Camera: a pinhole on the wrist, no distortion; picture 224 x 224 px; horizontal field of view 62.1 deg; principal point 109.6 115.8 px. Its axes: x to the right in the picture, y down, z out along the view. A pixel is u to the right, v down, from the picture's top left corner.
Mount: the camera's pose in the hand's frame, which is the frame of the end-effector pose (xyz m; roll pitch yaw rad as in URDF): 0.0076 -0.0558 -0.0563 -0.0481 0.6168 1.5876
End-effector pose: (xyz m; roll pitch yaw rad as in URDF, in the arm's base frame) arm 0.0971 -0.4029 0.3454 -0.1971 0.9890 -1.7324
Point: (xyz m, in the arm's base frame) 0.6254 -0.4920 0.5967
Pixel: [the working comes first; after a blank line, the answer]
In the camera's frame: 0.2816 0.1791 0.5755

201 174
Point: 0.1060 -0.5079 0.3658
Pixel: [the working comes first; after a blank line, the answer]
In the camera's frame: -0.0401 -0.0404 0.1611

63 69
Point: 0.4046 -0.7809 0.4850
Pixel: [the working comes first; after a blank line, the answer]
In the camera's frame: 0.0100 -0.0872 0.5773

113 88
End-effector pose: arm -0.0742 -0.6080 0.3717 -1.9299 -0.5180 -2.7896
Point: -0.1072 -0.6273 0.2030
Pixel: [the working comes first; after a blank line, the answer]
In the camera's frame: 0.1007 0.0443 0.2217

194 153
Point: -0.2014 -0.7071 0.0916
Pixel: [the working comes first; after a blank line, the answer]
In the camera's frame: 0.1514 -0.0106 0.3703

186 110
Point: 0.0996 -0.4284 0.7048
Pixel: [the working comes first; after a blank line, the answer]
In the camera's frame: -0.1211 0.0580 -0.3119

behind the camera
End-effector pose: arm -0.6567 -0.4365 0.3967 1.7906 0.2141 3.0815
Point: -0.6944 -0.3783 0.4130
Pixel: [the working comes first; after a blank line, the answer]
In the camera's frame: 0.0137 -0.0373 0.1373

128 65
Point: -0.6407 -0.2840 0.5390
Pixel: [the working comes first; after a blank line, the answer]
In the camera's frame: 0.0812 0.0276 0.2747

165 134
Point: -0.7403 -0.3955 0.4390
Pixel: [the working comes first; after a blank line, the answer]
In the camera's frame: 0.0531 -0.0757 0.1302

185 8
